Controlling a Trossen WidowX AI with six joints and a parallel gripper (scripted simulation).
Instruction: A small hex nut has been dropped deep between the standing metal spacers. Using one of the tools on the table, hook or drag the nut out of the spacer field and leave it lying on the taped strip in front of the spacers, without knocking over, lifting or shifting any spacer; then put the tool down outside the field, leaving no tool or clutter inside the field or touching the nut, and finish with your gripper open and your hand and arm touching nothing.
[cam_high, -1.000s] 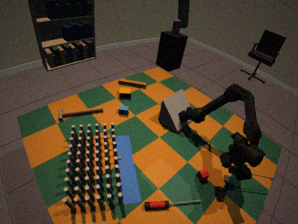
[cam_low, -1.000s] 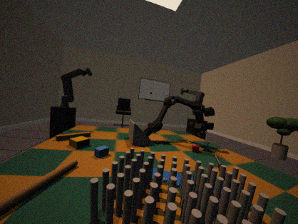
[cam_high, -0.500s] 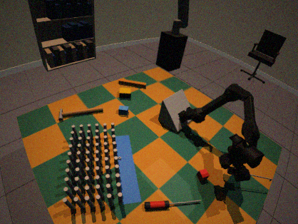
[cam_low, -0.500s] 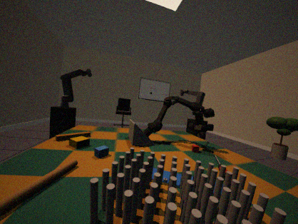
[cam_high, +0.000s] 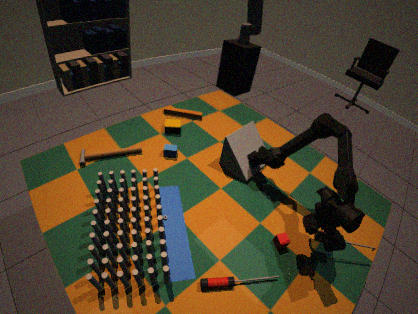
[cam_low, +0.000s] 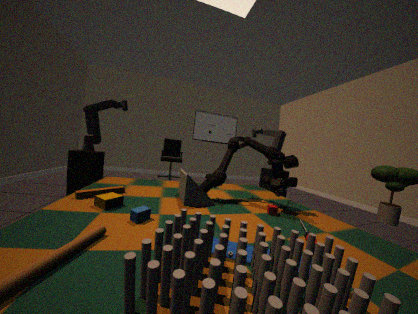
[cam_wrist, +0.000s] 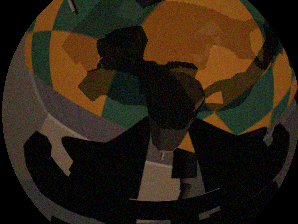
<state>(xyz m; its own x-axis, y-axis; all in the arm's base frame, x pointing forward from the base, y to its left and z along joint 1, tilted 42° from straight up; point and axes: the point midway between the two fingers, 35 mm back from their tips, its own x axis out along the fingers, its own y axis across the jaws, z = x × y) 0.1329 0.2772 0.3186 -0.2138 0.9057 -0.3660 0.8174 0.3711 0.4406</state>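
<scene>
The thin hook tool is 80 mm to the left of my gripper tip, 60 mm behind it and 10 mm below it. Round my gripper tip: blue taped strip: 410 mm to the right, 330 mm ahead, 80 mm below; red cube: 120 mm to the right, 90 mm ahead, 60 mm below; blue cube: 720 mm to the right, 120 mm ahead, 60 mm below.
</scene>
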